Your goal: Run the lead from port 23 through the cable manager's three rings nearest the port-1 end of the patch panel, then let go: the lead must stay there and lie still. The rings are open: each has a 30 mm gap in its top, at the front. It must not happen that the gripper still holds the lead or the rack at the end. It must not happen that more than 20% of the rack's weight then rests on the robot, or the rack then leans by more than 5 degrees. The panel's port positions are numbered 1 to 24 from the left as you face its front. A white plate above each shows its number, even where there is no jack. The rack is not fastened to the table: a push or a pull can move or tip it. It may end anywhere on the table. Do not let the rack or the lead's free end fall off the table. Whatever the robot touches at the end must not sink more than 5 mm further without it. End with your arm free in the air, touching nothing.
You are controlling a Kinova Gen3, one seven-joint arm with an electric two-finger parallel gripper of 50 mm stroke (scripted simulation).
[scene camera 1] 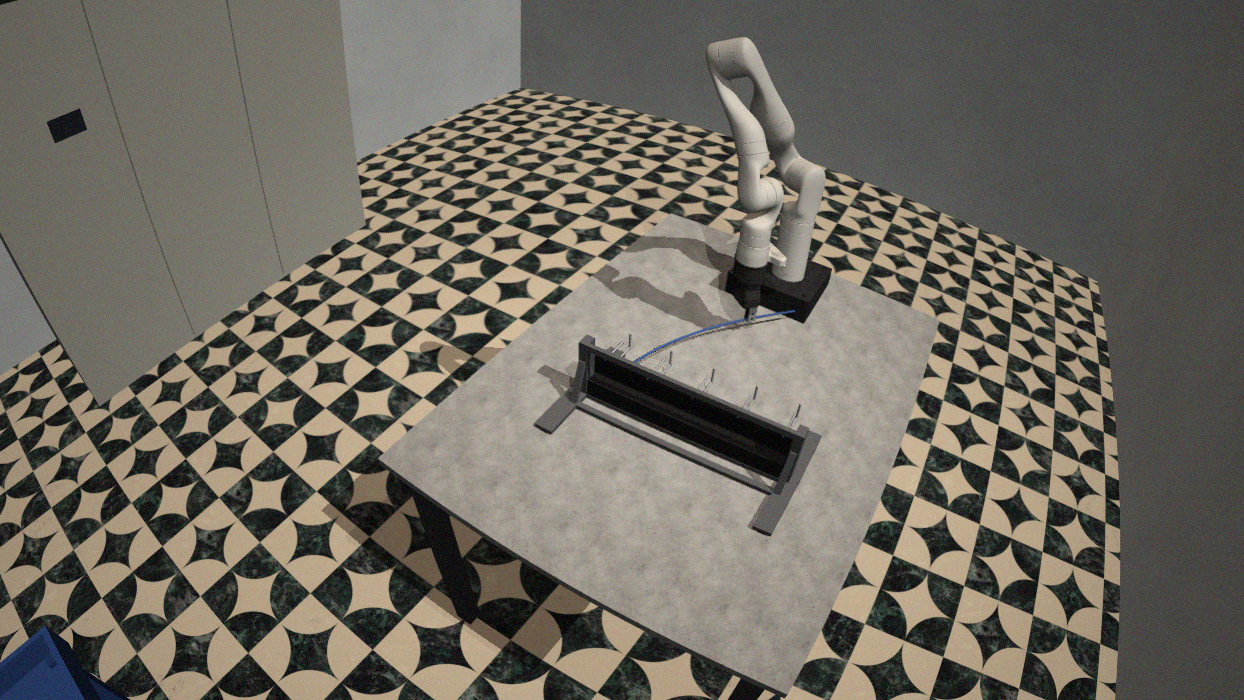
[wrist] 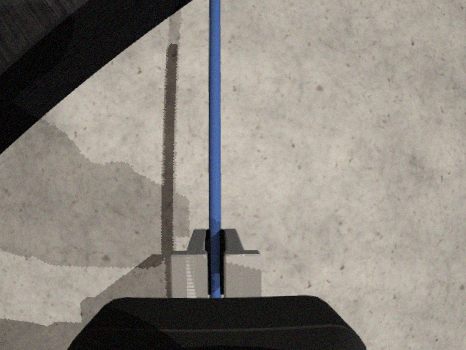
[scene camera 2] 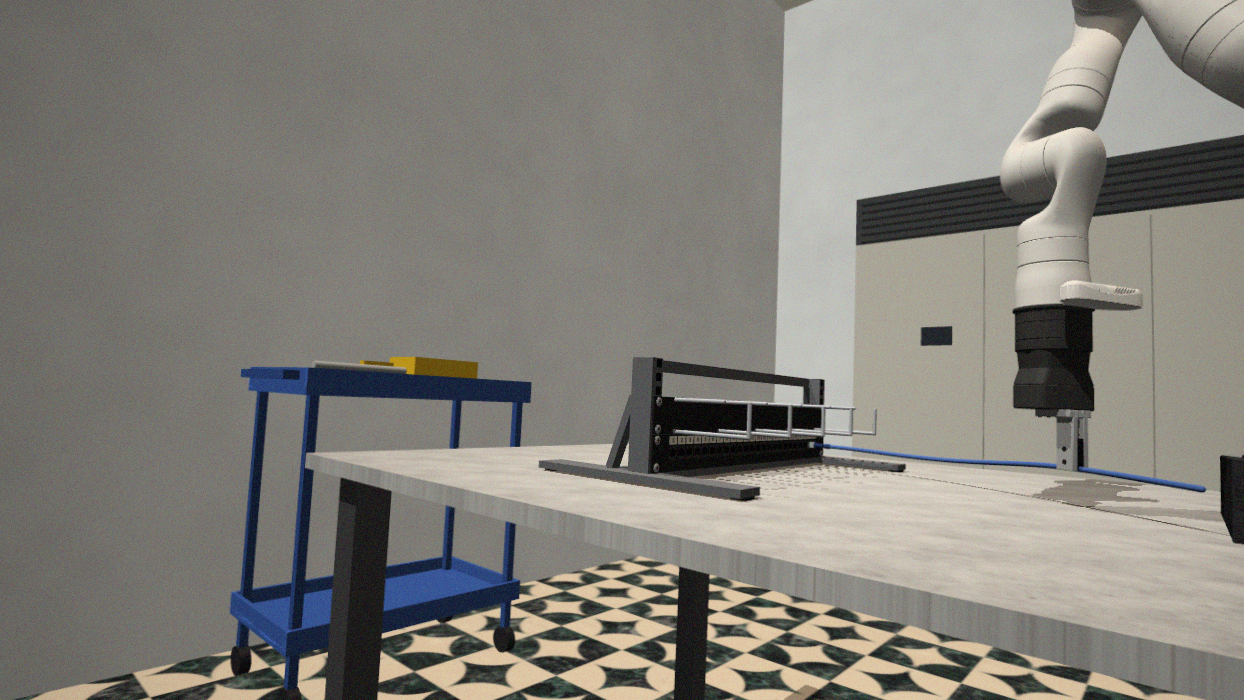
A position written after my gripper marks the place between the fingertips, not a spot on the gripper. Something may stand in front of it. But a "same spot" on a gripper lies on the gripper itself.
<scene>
my gripper: scene camera 1 749, 319; wrist; scene camera 2
patch panel rack: scene camera 1 605, 376; scene camera 2 660, 455; not seen in the wrist view (out of frame)
same spot on my gripper: [scene camera 2: 1072, 425] = [wrist: 242, 246]
</scene>
